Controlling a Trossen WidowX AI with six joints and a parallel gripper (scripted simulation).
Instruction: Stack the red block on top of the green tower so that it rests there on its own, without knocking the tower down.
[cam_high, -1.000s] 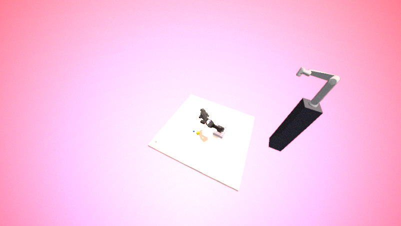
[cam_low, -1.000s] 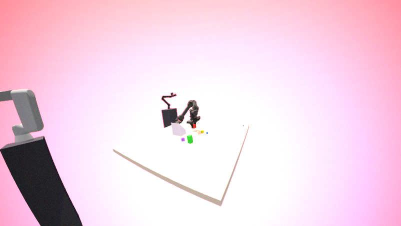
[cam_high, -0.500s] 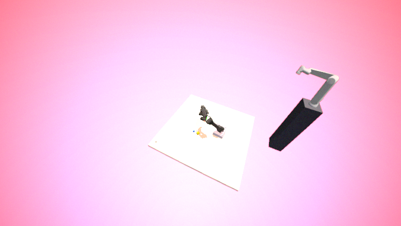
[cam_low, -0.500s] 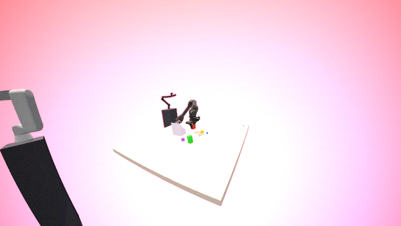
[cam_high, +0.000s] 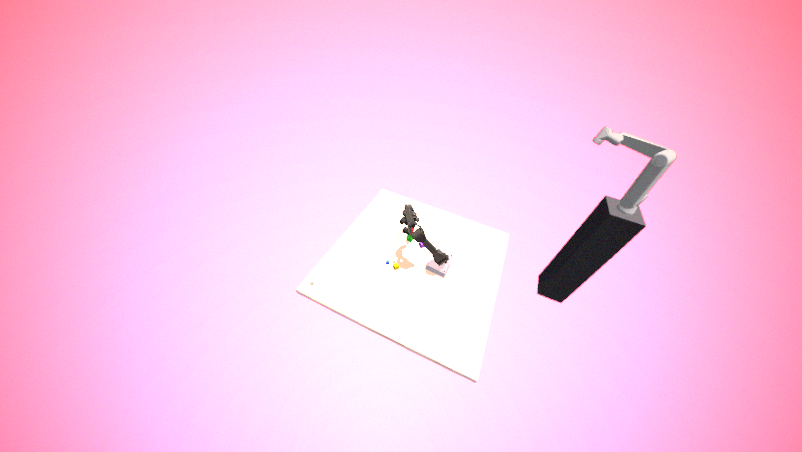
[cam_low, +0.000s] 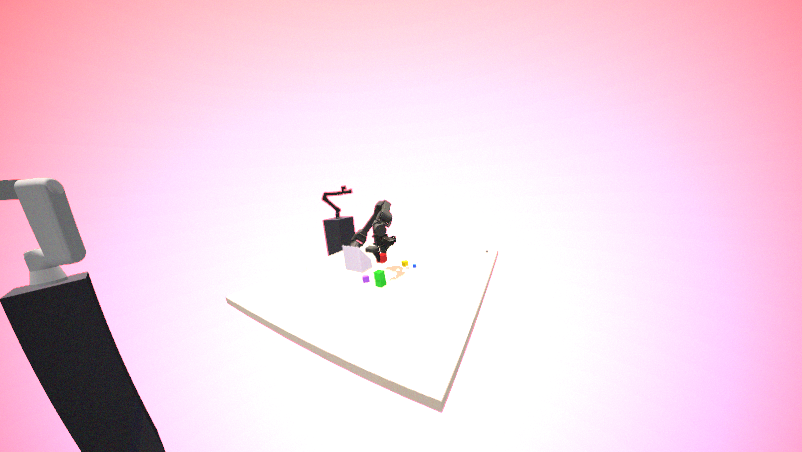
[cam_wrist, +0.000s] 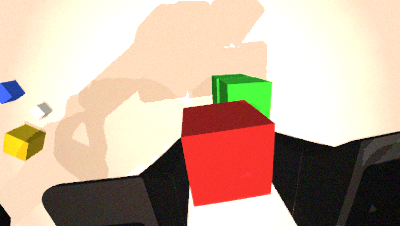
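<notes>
Right now my gripper tip is 11 cm past the purple block, 2 cm to the left of it and 11 cm above it. The rest, counted from my gripper tip: red block 1 cm above; blue block 6 cm ahead, 27 cm to the left, 12 cm below; yellow block 1 cm behind, 27 cm to the left, 11 cm below.
</notes>
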